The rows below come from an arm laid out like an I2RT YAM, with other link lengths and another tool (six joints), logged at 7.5 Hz.
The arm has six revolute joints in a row. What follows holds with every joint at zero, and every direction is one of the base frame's.
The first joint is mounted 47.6 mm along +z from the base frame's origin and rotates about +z.
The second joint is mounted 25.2 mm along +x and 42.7 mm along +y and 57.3 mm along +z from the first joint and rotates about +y.
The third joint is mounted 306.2 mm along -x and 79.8 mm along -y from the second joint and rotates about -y.
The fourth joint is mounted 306.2 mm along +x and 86 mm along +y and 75 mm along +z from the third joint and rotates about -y.
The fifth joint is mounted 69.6 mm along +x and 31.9 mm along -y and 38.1 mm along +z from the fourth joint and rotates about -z.
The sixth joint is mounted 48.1 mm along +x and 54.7 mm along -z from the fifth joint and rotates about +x.
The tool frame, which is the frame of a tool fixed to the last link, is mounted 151 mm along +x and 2 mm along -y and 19 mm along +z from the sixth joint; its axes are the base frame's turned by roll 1.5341, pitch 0.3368 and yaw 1.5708 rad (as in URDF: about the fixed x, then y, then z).
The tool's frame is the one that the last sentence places.
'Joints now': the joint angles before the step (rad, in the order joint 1, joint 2, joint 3, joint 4, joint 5, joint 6). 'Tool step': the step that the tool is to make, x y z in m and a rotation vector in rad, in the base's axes. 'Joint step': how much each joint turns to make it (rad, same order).
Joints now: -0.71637, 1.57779, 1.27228, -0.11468, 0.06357, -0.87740
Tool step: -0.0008, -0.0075, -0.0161, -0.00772, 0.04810, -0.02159
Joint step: 0.00132, 0.02815, 0.00093, -0.00203, 0.03652, -0.02434
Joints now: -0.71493, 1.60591, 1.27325, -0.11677, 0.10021, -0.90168
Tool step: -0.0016, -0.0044, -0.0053, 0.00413, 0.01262, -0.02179
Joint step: 0.00012, 0.01173, 0.00463, -0.00570, 0.02194, 0.00505
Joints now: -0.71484, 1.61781, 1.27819, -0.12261, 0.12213, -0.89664
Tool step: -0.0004, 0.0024, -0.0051, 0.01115, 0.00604, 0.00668
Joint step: -0.00006, -0.00076, -0.00787, -0.00487, -0.00803, 0.00094
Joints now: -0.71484, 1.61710, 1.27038, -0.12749, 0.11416, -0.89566
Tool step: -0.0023, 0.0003, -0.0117, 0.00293, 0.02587, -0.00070
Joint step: 0.00010, 0.00507, -0.01657, 0.00169, 0.00757, -0.01277
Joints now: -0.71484, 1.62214, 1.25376, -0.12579, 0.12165, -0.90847
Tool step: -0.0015, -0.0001, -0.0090, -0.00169, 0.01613, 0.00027
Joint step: -0.00028, 0.00403, -0.01692, 0.01120, 0.00519, -0.01075
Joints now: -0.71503, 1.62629, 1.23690, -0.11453, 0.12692, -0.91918
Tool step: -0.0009, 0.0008, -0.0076, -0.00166, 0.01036, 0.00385
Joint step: 0.00001, 0.00191, -0.01784, 0.01415, 0.00055, -0.00897
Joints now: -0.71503, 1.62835, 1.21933, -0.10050, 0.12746, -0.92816
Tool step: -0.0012, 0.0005, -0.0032, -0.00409, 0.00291, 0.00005
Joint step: 0.00003, -0.00236, -0.01344, 0.01213, 0.00241, -0.00441
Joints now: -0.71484, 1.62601, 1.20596, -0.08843, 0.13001, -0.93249
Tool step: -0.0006, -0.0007, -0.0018, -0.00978, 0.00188, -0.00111
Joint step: 0.00003, -0.00035, -0.01044, 0.01601, 0.00517, -0.00705
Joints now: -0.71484, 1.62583, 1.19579, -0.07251, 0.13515, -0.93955
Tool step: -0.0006, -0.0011, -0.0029, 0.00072, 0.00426, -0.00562
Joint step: -0.00004, 0.00402, -0.00242, 0.00265, 0.00597, 0.00073
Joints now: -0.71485, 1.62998, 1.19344, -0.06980, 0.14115, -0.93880
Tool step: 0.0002, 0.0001, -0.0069, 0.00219, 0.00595, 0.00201
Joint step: 0.00009, 0.00644, -0.01121, 0.01214, -0.00058, -0.00292
